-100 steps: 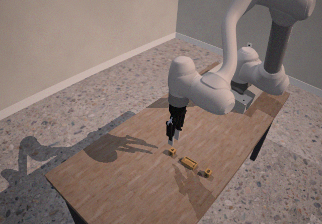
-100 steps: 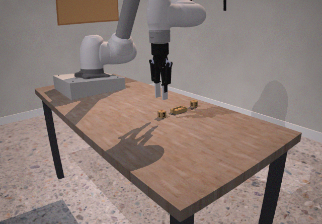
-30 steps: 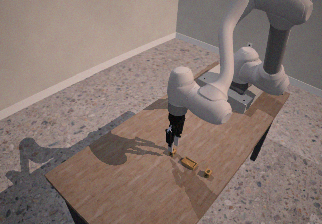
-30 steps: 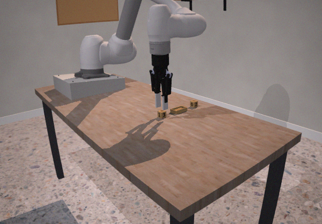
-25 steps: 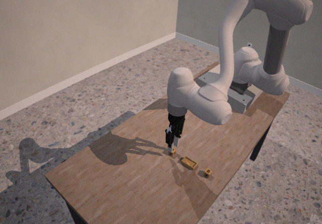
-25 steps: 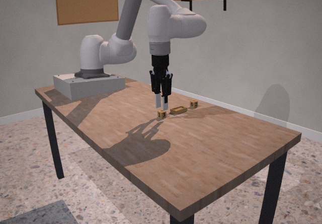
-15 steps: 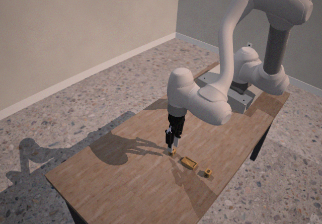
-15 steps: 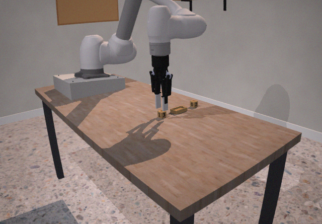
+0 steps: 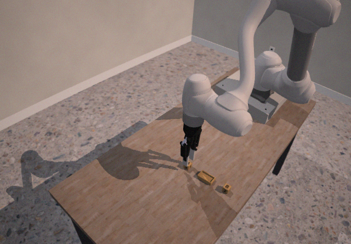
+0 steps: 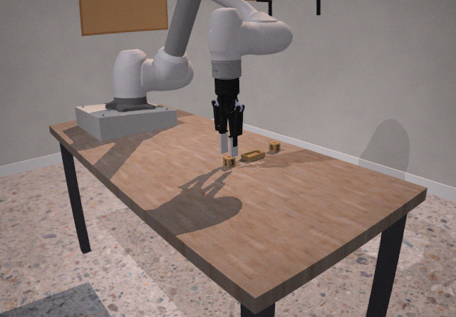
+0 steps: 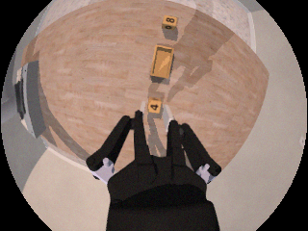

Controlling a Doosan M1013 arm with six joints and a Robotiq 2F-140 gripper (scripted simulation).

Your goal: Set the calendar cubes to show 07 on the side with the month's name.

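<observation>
The tray lies 11 cm to the left of my hand and 6 cm below it.
</observation>
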